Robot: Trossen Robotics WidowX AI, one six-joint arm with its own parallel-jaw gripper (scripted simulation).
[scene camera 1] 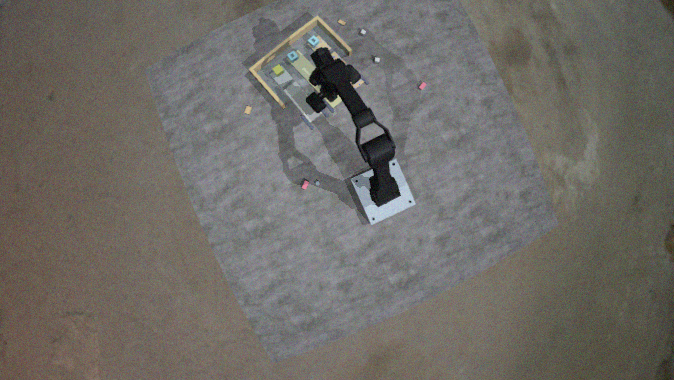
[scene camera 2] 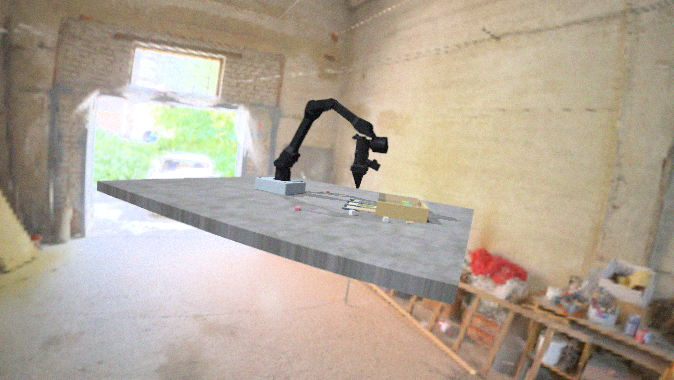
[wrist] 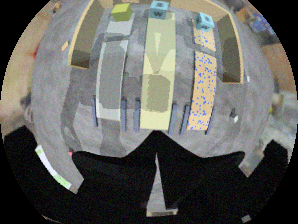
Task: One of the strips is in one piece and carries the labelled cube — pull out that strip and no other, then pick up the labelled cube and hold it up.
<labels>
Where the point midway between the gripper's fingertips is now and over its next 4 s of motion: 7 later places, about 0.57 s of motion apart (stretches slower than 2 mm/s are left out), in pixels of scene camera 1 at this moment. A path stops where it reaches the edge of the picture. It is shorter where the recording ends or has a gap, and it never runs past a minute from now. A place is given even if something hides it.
My gripper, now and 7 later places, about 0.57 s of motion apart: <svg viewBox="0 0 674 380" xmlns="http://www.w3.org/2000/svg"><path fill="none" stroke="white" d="M333 94L333 95L333 96L333 97L336 100L340 105L346 110L350 115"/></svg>
</labels>
